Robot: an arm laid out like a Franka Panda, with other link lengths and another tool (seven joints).
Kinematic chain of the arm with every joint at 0, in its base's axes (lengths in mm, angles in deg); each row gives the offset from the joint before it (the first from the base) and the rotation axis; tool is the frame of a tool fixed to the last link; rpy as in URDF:
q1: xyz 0 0 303 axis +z
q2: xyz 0 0 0 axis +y
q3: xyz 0 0 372.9 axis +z
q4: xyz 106.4 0 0 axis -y
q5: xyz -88.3 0 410.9 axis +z
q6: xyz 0 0 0 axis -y
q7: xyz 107.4 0 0 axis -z
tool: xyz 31 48 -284.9 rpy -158 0 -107.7
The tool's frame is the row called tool.
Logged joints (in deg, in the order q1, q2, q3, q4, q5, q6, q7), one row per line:
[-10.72, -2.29, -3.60, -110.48, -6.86, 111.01, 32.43]
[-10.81, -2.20, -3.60, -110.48, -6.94, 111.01, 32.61]
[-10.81, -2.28, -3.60, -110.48, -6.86, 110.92, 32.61]
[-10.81, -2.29, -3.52, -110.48, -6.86, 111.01, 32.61]
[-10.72, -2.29, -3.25, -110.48, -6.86, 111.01, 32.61]
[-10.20, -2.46, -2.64, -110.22, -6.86, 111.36, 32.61]
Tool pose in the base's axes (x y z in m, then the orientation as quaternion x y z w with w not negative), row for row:
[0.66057, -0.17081, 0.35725, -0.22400, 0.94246, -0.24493, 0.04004]
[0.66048, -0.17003, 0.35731, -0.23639, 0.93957, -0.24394, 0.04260]
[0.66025, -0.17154, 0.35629, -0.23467, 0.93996, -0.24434, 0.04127]
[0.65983, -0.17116, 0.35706, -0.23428, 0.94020, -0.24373, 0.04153]
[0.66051, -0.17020, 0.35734, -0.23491, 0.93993, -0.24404, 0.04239]
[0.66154, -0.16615, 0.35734, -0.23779, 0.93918, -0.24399, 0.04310]
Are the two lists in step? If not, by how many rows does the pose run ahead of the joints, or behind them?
The pose runs 1 row behind the joints: the pose in row i belongs to the joints in row i - 1.
